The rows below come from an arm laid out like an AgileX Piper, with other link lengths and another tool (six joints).
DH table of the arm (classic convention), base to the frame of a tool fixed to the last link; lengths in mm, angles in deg. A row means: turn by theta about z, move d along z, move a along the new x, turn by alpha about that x. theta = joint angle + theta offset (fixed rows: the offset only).
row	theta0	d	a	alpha
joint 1	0.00	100.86	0.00	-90.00
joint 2	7.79	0.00	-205.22	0.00
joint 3	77.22	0.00	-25.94	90.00
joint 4	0.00	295.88	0.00	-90.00
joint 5	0.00	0.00	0.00	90.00
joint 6	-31.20	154.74	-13.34	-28.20
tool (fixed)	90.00	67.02	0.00	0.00
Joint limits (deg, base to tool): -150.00..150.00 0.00..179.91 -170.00..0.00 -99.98..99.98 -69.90..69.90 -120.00..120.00
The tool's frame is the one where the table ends.
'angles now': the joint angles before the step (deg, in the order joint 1, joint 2, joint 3, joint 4, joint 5, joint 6). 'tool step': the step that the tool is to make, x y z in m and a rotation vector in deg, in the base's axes. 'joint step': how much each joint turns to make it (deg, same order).
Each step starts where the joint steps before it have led.
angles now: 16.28, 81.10, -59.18, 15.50, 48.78, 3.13
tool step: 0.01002, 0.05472, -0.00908, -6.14, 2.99, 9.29
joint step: 9.06, 15.38, -17.32, -6.51, 6.53, 3.16
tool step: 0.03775, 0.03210, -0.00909, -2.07, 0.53, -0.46
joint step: 2.76, 15.19, -18.01, -3.40, 3.75, 4.78
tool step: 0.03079, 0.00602, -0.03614, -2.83, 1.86, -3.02
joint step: 0.00, 13.28, -12.62, -2.92, 2.08, 3.99
